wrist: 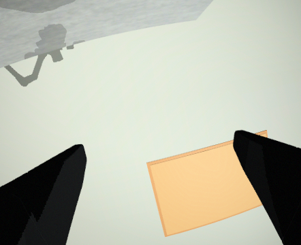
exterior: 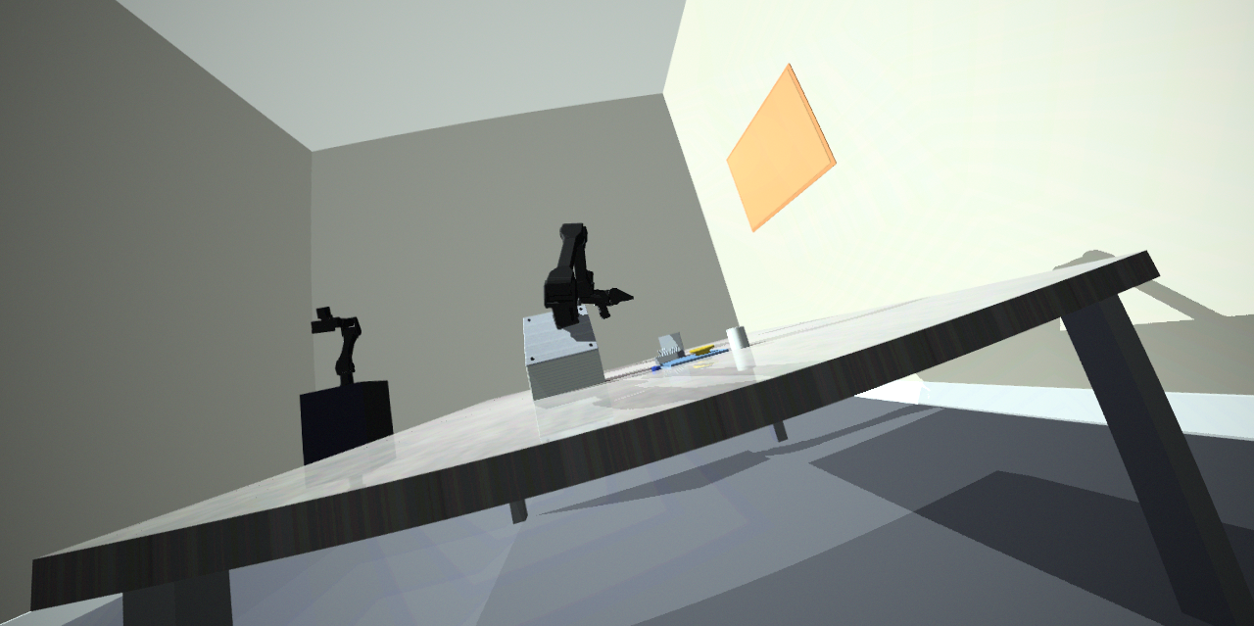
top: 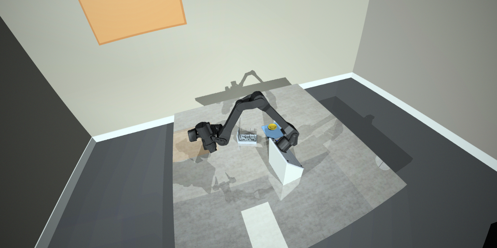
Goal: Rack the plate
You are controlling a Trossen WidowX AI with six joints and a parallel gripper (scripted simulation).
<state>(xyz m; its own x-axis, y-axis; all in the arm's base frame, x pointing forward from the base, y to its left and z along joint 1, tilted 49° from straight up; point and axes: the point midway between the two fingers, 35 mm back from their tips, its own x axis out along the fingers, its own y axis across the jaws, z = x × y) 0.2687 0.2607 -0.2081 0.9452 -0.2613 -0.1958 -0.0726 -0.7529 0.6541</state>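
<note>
Right now my gripper tip is 2 cm short of the yellow plate, 48 cm to the left of it and 24 cm above it. Round my gripper tip: grey dish rack 26 cm to the right, 24 cm below; white cylinder 8 cm ahead, 55 cm to the right, 24 cm below; blue mat 1 cm behind, 47 cm to the right, 26 cm below.
</note>
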